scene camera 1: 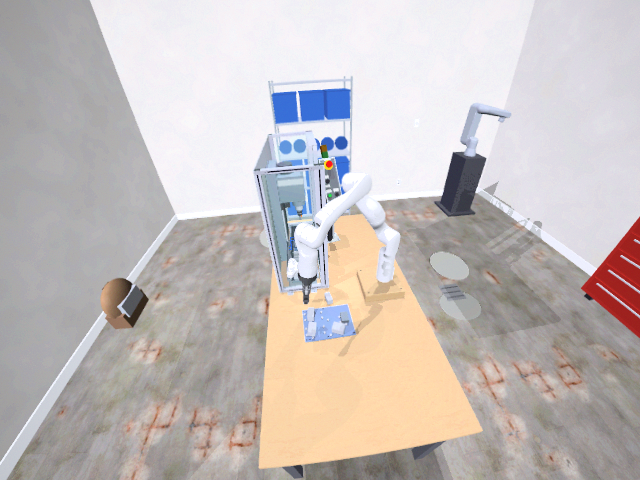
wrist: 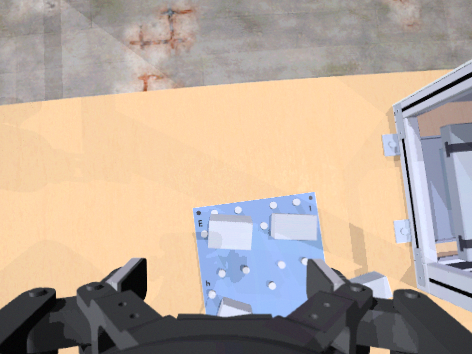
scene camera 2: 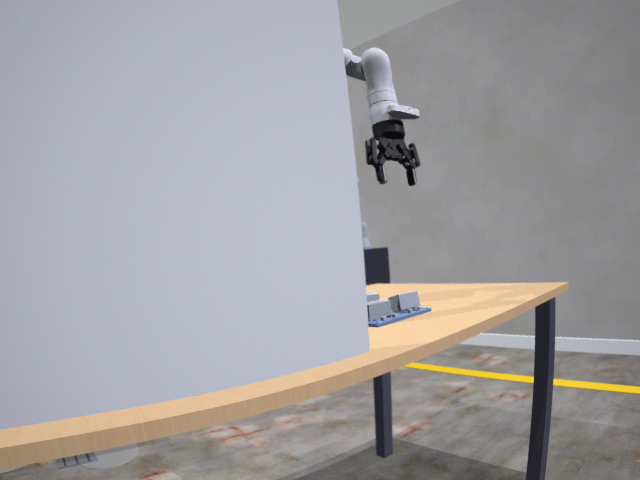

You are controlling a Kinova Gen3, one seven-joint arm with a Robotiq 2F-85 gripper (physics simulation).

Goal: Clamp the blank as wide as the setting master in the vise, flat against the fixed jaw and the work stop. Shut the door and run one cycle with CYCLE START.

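Places are measured from the arm's base along level axes (x up, y right, z ahead), in millimetres.
Pixels of known places: gripper, fingertip midpoint: (scene camera 1: 306,295) (wrist: 227,276) (scene camera 2: 398,184); arm's base, link origin: (scene camera 1: 383,276).
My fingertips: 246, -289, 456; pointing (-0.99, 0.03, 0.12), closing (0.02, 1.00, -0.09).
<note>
Ahead of a thing's pixels: the offset from my fingertips to its top centre, as dx, dy, dz. "spot": to the spot under its first point. Level surfaces: height alone.
My gripper (scene camera 1: 306,300) (scene camera 2: 397,181) (wrist: 227,276) is open and empty, pointing down high above the table beside the machine front. A blue pin board (scene camera 1: 325,336) (scene camera 2: 378,324) (wrist: 260,250) carries several grey-white blocks. One block {-252, +100, -6} (scene camera 1: 310,314) (wrist: 294,226) is at its machine-side corner and another block {-244, +6, -4} (scene camera 1: 311,329) (wrist: 230,232) beside it. A third block {-252, -4, -138} (scene camera 1: 338,327) (wrist: 235,307) sits askew, partly hidden by the gripper in the wrist view. A loose block {-260, +202, -111} (scene camera 1: 328,298) (wrist: 372,285) lies off the board, towards the machine. The vise is mostly hidden behind the arm. A green button {spot: +108, +715, -189} (scene camera 1: 329,195) shows on the control panel.
The framed machine enclosure (scene camera 1: 264,227) (wrist: 411,180) stands on the table {dx -296} (scene camera 1: 361,403) (scene camera 2: 491,304) (wrist: 125,150); whether its door is open is unclear. A large grey panel (scene camera 2: 180,206) blocks much of scene camera 2. A wooden base plate (scene camera 1: 368,290) lies under the arm's foot.
</note>
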